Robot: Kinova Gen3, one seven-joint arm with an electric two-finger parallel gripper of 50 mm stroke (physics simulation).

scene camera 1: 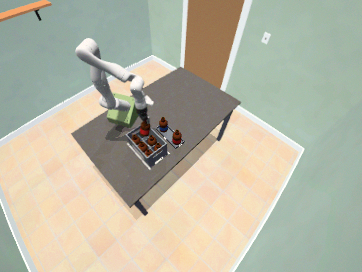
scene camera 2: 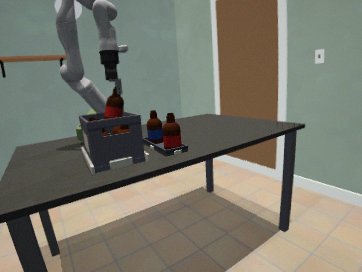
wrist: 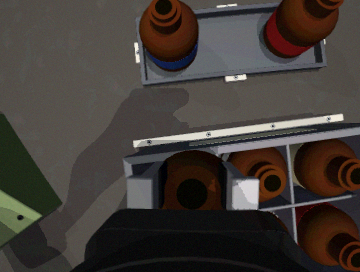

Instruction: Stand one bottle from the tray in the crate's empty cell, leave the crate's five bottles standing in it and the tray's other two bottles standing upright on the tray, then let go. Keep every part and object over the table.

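Places are measured from the arm's base along level axes (x down, y left, z ahead), in millimetres.
Pixels of known places: gripper, between the fingertips: (scene camera 1: 147, 121) (scene camera 2: 119, 94) (wrist: 192, 178); arm's base, origin of its link: (scene camera 1: 125, 106).
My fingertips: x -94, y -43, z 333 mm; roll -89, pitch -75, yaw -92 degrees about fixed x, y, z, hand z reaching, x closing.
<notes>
For each thing: its middle in the pictures, then the offset to it from my fingertips. "spot": a spot on its surface instead. Level surfaces: height alone.
- brown bottle with a red label, middle of its body: (wrist: 193, 196) (scene camera 2: 115, 104) (scene camera 1: 145, 126) dx +43, dy -23, dz -5 mm
- grey crate, middle of its body: (wrist: 257, 209) (scene camera 2: 109, 136) (scene camera 1: 147, 144) dx +163, dy -90, dz +62 mm
- blue-labelled bottle, middle of its body: (wrist: 169, 31) (scene camera 2: 154, 126) (scene camera 1: 163, 123) dx +168, dy +155, dz +13 mm
- red-labelled bottle, middle of its body: (wrist: 305, 17) (scene camera 2: 171, 131) (scene camera 1: 177, 136) dx +168, dy +130, dz +187 mm
- tray, middle of its body: (wrist: 231, 42) (scene camera 2: 162, 144) (scene camera 1: 169, 134) dx +238, dy +138, dz +99 mm
- dark table, height of its surface: dx +251 mm
- white strip, a spot on its surface: (wrist: 240, 130) spot: dx +221, dy +8, dz +74 mm
My gripper (scene camera 1: 145, 121) (scene camera 2: 116, 90) (wrist: 192, 178) is shut on the neck of a brown bottle with a red label (scene camera 1: 144, 130) (scene camera 2: 114, 107) (wrist: 194, 162). The bottle is roughly upright over the crate's corner cell, its label partly above the rim; its lower part is hidden. The grey crate (scene camera 1: 158, 156) (scene camera 2: 117, 150) (wrist: 320, 134) holds several brown bottles (scene camera 1: 151, 141) (wrist: 325, 162) in its other cells. A blue-labelled bottle (scene camera 1: 163, 125) (scene camera 2: 154, 127) (wrist: 169, 35) and another red-labelled bottle (scene camera 1: 176, 137) (scene camera 2: 172, 132) (wrist: 300, 30) stand upright on the tray (scene camera 1: 169, 134) (scene camera 2: 159, 146) (wrist: 230, 45).
The dark table (scene camera 1: 185, 100) (scene camera 2: 225, 130) (wrist: 60, 60) carries everything. The tray lies beside the crate, with a narrow gap between them. A white strip (wrist: 240, 130) runs along the crate's tray side. The green robot base (scene camera 1: 121, 114) (wrist: 20, 170) is near the held bottle's end of the crate.
</notes>
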